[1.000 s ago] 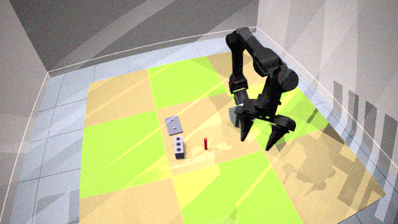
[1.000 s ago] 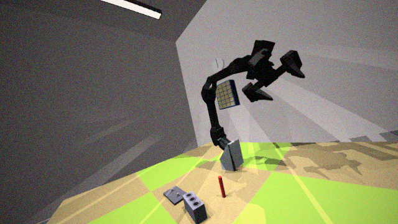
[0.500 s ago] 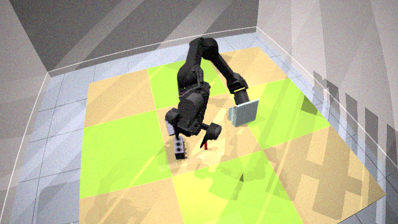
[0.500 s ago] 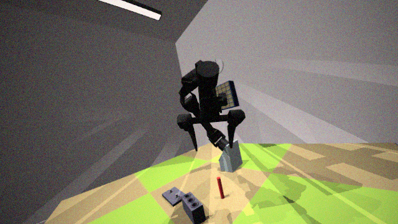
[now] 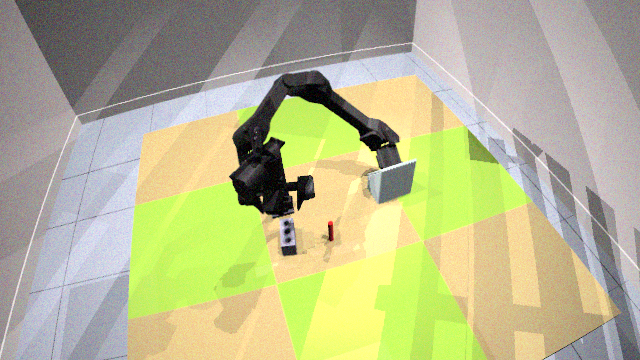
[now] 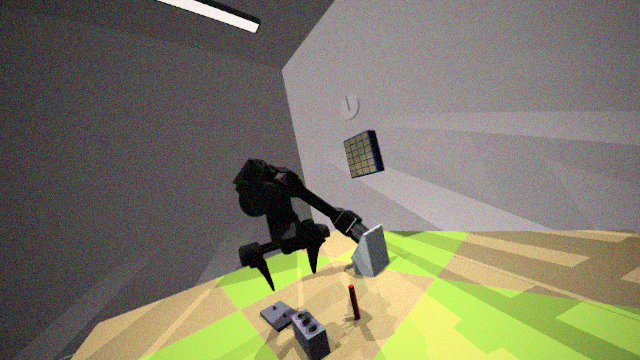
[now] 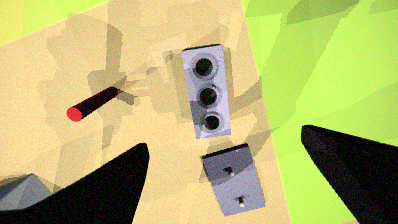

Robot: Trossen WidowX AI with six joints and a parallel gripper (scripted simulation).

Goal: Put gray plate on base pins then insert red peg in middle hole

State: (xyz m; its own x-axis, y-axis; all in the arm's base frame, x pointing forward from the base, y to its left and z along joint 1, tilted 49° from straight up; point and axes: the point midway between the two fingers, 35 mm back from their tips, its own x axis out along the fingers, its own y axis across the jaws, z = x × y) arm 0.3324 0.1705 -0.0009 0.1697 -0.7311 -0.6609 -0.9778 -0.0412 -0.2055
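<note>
Now: the gray plate 10 cm below my gripper tip. Round my gripper tip: red peg: 13 cm behind, 2 cm to the left, 10 cm below.
</note>
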